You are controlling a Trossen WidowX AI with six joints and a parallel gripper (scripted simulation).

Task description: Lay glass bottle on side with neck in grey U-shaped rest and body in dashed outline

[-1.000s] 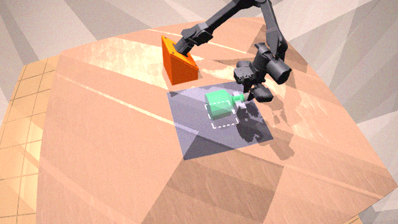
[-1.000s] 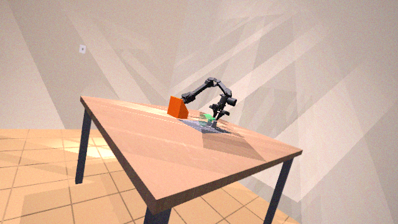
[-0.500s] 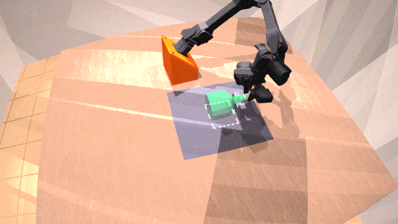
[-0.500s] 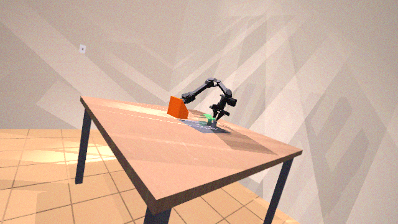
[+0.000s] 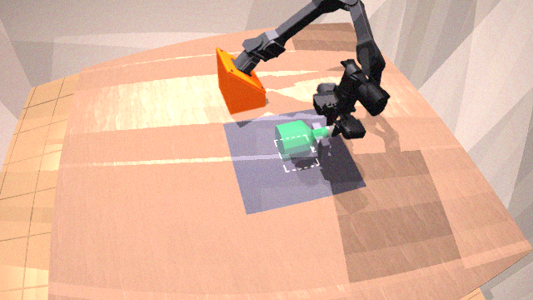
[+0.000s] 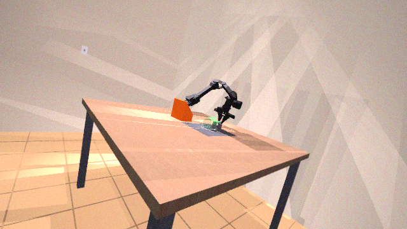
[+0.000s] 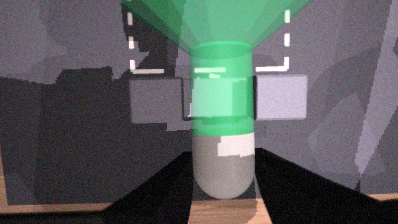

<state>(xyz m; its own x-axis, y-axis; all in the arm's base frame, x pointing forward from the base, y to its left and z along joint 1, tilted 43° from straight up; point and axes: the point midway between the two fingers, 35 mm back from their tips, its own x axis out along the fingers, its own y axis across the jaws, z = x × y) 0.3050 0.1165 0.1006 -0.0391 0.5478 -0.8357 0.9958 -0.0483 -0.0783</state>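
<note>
Now: gripper tip 50 mm to the left of the green glass bottle and 10 mm past it. Also, from my gripper tip: grey-blue mat: 110 mm to the right, 50 mm below, 10 mm behind.
</note>
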